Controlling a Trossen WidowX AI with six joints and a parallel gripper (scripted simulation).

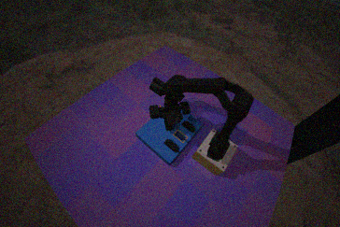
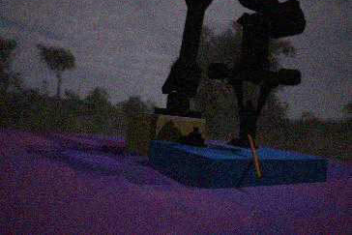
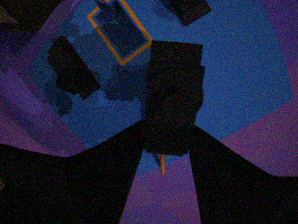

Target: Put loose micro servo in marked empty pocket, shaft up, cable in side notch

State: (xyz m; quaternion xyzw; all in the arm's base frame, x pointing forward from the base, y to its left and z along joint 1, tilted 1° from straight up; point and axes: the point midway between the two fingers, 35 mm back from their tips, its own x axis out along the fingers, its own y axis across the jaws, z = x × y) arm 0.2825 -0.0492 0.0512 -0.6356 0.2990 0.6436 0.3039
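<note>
Right now my gripper tip is 10 cm above the blue deck and 1 cm short of it.
</note>
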